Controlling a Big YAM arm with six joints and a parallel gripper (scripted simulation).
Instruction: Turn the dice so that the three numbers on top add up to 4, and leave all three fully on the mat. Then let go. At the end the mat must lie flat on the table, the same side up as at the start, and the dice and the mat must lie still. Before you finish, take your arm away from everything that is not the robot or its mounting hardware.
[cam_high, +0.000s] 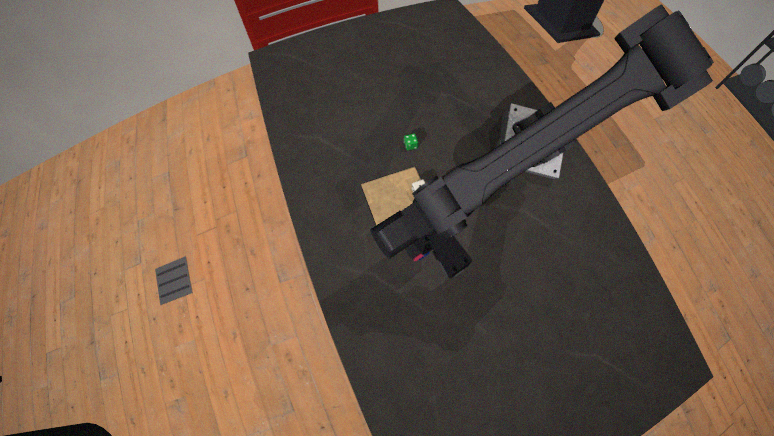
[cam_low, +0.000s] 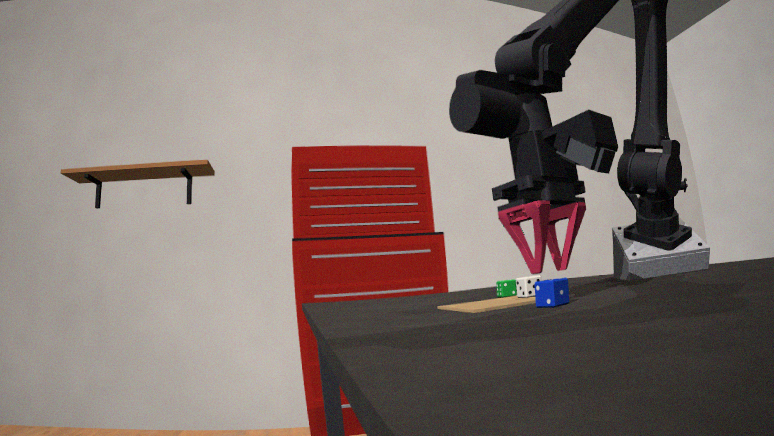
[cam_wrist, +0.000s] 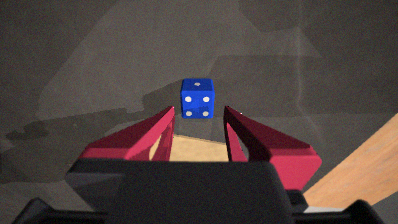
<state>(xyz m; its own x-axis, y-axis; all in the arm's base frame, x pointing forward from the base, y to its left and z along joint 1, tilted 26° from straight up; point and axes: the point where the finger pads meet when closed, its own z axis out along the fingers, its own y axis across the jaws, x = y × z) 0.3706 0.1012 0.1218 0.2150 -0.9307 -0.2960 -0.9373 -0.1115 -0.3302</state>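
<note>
Right now the blue die is 30 mm below my hand. Round my hand: white die (60 mm behind, 140 mm to the right, 30 mm below); then green die (90 mm behind, 270 mm to the right, 30 mm below); then tan mat (140 mm to the right, 50 mm below).
</note>
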